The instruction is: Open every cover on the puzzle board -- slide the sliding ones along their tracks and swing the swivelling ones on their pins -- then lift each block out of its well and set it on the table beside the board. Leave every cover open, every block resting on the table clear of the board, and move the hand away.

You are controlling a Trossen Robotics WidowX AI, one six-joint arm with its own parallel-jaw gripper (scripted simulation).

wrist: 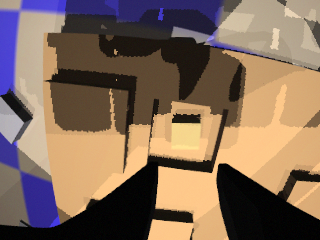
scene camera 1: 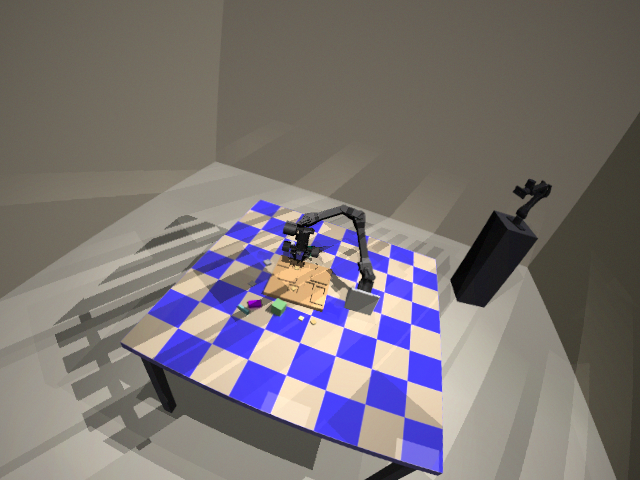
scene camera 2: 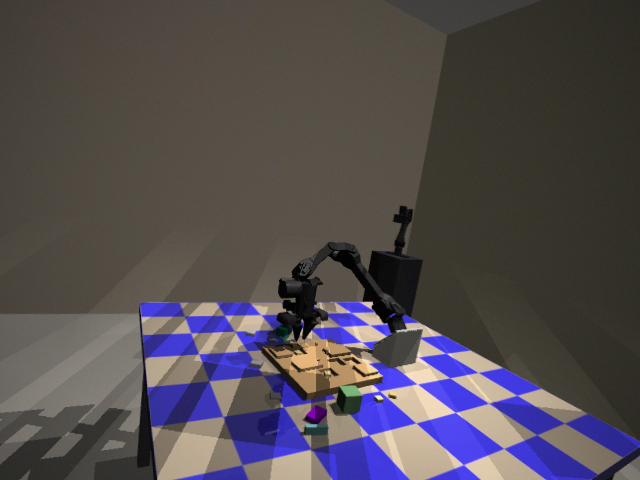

Labels:
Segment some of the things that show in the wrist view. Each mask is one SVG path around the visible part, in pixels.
The gripper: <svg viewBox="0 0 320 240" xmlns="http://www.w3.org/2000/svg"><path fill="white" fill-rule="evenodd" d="M217 164L217 196L219 196L221 215L223 215L225 231L228 233L229 240L320 240L320 220L317 217L301 211L301 209L289 204L284 199L281 200L281 197L276 196L276 193L268 191L267 188L259 183L255 183L255 180L249 179L243 172L239 172L236 168L231 167L231 164ZM159 163L151 161L151 163L143 165L139 171L133 173L132 177L129 177L127 181L123 181L115 191L108 193L107 196L97 201L92 207L77 213L76 216L71 217L68 221L65 220L64 223L57 224L56 227L29 228L19 227L19 225L15 227L15 225L1 224L0 240L148 240L152 227L152 217L156 208Z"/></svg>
A pale yellow block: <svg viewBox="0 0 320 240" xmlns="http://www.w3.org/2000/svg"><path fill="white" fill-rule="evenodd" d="M172 119L172 149L200 151L200 119Z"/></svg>

